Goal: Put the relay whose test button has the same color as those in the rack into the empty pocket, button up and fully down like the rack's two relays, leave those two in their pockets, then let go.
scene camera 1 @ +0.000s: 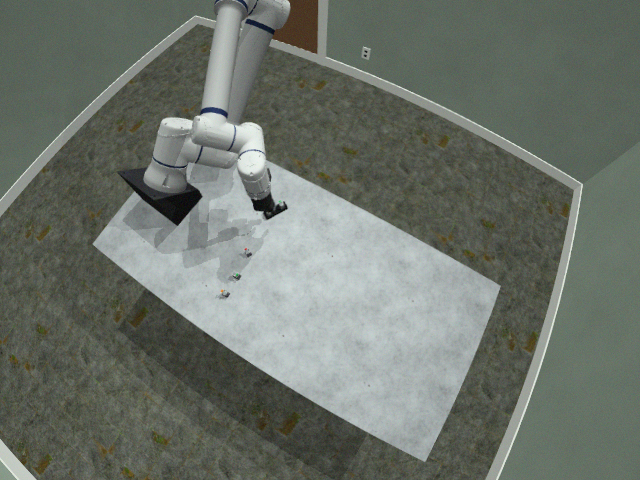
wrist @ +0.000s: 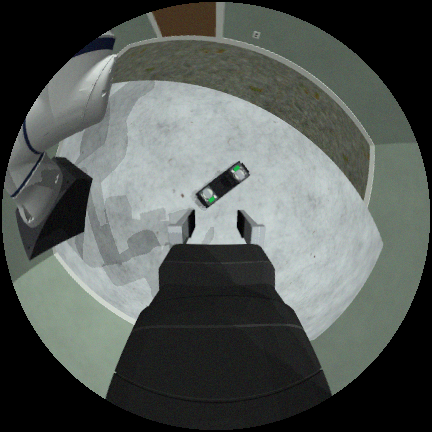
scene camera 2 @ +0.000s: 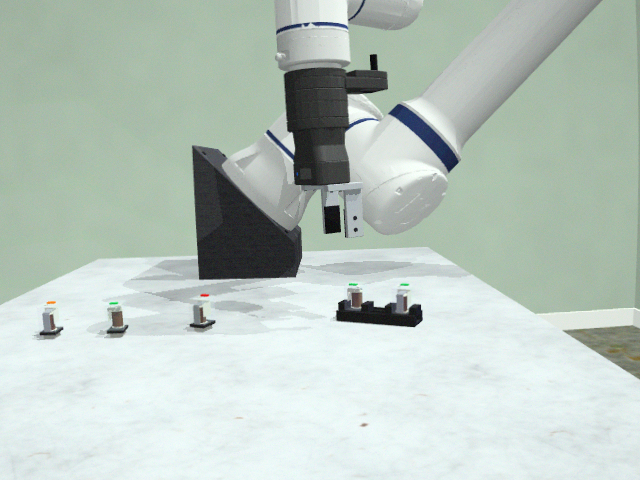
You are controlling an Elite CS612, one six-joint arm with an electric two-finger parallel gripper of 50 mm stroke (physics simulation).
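Places are measured from the arm's base along level axes (x right, y ahead, z up), in metres.
Where they show: gripper, between the fingertips: (scene camera 1: 267,207) (wrist: 215,218) (scene camera 2: 343,234); arm's base, origin of its link: (scene camera 1: 165,182) (wrist: 41,195) (scene camera 2: 257,197).
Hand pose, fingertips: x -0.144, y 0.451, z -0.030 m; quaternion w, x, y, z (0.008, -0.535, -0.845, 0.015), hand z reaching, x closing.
Observation:
Things, the pixels of their centre, and the offset from my fingertips.
- black rack, middle of its body: (scene camera 2: 379,312) (wrist: 222,183) (scene camera 1: 275,210) dz -0.102, dx -0.044, dy -0.006 m
- loose green-button relay, middle of its body: (scene camera 2: 116,318) (scene camera 1: 236,275) dz -0.092, dx +0.286, dy +0.027 m
- red-button relay, middle of its body: (scene camera 2: 202,313) (scene camera 1: 247,252) dz -0.092, dx +0.180, dy +0.009 m
- orange-button relay, middle of its body: (scene camera 2: 50,320) (scene camera 1: 225,293) dz -0.092, dx +0.372, dy +0.031 m
The black rack (scene camera 1: 275,212) (scene camera 2: 378,314) (wrist: 224,183) holds a relay with a green button in each end pocket, one relay (scene camera 2: 355,298) (wrist: 208,194) at the left end and one relay (scene camera 2: 403,301) (wrist: 240,173) at the right end. The middle pocket between them is empty. A loose green-button relay (scene camera 1: 236,276) (scene camera 2: 116,317) stands upright on the table, button up, left of the rack in the second scene view. My gripper (scene camera 2: 342,235) (wrist: 215,218) is open and empty, pointing down, well above the table near the rack. The loose relays do not show in the wrist view.
A red-button relay (scene camera 1: 248,253) (scene camera 2: 201,312) stands between the loose green-button relay and the rack. An orange-button relay (scene camera 1: 225,293) (scene camera 2: 50,319) stands on the far side of the green one. The black robot base (scene camera 1: 175,206) (scene camera 2: 242,248) (wrist: 60,210) stands at the table's end.

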